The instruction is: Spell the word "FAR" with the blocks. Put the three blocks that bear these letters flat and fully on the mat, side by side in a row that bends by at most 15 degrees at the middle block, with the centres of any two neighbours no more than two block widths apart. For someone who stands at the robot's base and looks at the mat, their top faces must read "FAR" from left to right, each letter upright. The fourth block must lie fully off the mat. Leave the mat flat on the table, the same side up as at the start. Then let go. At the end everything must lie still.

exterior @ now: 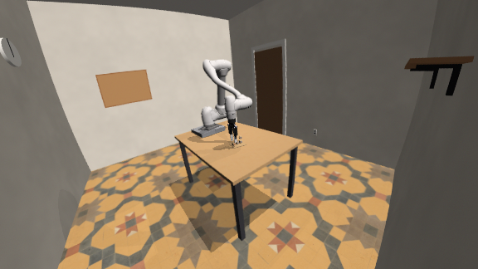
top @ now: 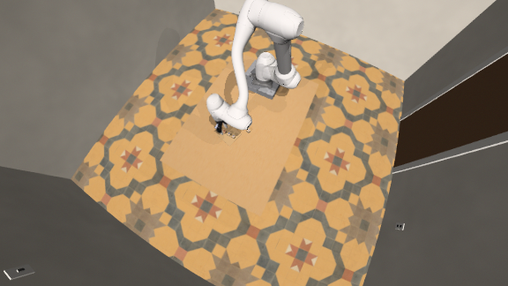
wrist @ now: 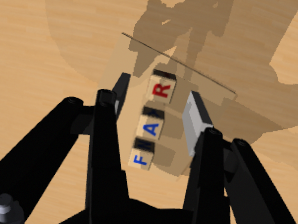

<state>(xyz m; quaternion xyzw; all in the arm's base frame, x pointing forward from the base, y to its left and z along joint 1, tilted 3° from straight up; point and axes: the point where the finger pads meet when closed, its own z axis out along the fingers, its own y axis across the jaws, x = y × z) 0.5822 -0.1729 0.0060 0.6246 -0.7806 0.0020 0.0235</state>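
My hand is 6 cm above the R block. Round my hand: tan mat 7 cm below, 4 cm to the left, 1 cm ahead.
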